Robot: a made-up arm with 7 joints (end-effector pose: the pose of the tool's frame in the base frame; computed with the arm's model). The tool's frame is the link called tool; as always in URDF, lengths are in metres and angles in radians. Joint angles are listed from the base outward.
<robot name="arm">
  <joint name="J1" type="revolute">
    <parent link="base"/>
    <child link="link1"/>
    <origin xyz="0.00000 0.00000 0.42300"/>
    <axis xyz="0 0 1"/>
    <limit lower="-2.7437" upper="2.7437" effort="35" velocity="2"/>
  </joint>
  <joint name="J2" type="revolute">
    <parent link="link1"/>
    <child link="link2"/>
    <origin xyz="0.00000 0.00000 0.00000"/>
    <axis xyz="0 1 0"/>
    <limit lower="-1.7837" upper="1.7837" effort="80" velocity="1.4"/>
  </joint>
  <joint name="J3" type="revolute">
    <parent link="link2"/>
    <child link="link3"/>
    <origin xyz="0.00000 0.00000 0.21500"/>
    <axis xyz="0 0 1"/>
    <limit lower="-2.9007" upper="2.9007" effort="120" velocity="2.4"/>
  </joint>
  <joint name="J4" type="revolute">
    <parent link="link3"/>
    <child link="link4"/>
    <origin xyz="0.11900 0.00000 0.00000"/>
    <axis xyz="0 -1 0"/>
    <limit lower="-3.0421" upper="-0.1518" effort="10" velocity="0.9"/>
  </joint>
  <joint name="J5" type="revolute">
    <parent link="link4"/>
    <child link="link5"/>
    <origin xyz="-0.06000 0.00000 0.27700"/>
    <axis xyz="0 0 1"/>
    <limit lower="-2.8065" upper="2.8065" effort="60" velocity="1.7"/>
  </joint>
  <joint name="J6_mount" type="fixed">
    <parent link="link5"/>
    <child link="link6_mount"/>
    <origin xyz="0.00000 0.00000 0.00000"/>
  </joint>
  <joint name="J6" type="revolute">
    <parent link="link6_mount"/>
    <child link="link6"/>
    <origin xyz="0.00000 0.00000 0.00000"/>
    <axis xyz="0 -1 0"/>
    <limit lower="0.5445" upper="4.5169" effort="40" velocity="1.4"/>
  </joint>
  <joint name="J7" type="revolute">
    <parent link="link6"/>
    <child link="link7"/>
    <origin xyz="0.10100 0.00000 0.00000"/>
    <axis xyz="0 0 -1"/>
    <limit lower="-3.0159" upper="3.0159" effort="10" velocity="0.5"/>
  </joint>
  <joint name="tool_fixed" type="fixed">
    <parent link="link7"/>
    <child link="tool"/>
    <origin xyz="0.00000 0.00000 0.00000" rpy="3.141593 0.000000 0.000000"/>
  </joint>
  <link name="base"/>
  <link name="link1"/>
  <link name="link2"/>
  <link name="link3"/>
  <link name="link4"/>
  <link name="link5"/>
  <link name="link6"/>
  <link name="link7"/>
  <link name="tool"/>
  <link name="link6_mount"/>
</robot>
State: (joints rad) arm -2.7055 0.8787 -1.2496 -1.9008 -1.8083 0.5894 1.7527
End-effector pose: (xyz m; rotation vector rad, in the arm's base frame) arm -0.3618 0.3414 0.4873 -0.4862 0.7003 -2.7364
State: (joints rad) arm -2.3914 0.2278 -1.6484 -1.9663 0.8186 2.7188 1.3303
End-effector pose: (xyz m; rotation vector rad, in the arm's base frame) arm -0.2701 0.3684 0.6466 -2.3361 -0.4607 0.6946
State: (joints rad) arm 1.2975 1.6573 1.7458 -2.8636 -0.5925 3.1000 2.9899
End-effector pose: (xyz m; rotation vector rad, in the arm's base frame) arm -0.3092 0.0804 0.5377 1.5477 0.2930 -1.1324
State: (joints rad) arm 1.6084 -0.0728 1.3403 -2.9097 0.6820 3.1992 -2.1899
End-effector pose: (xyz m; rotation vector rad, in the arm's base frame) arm -0.2979 0.1238 0.4156 1.8377 -2.3670 -0.4392
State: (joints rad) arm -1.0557 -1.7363 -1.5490 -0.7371 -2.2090 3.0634 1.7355
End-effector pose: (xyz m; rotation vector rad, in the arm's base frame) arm -0.4827 0.2261 0.4392 -1.2660 -1.2647 0.6301
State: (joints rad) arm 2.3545 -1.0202 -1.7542 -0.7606 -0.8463 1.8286 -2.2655
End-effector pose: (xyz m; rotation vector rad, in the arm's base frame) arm 0.5656 -0.1148 0.6715 1.1461 2.4352 0.5769
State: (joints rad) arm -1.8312 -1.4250 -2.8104 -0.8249 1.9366 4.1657 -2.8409
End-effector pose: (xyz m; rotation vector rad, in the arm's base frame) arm 0.0764 0.3986 0.2454 1.6611 2.0259 0.6683
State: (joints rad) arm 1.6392 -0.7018 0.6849 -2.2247 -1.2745 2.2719 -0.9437
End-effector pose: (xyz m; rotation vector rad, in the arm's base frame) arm -0.3443 0.1716 0.6692 -0.6707 1.5640 1.4032
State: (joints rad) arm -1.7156 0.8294 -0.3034 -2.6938 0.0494 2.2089 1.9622
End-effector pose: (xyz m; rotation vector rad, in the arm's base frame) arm -0.1454 -0.1856 0.1169 -1.1071 -2.0991 -1.7614
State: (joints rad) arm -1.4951 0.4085 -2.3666 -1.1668 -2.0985 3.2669 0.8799
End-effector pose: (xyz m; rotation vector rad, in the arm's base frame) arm -0.3154 0.0254 0.8014 0.6692 -0.9799 -1.8707
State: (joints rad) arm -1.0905 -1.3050 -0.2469 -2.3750 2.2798 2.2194 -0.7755
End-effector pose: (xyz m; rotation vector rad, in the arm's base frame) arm -0.0663 -0.1717 0.7616 -0.5644 0.3637 -2.3146
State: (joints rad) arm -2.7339 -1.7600 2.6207 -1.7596 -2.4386 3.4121 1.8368
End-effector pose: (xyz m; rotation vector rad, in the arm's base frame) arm 0.1291 -0.0810 0.0550 2.4402 1.2090 -0.8441
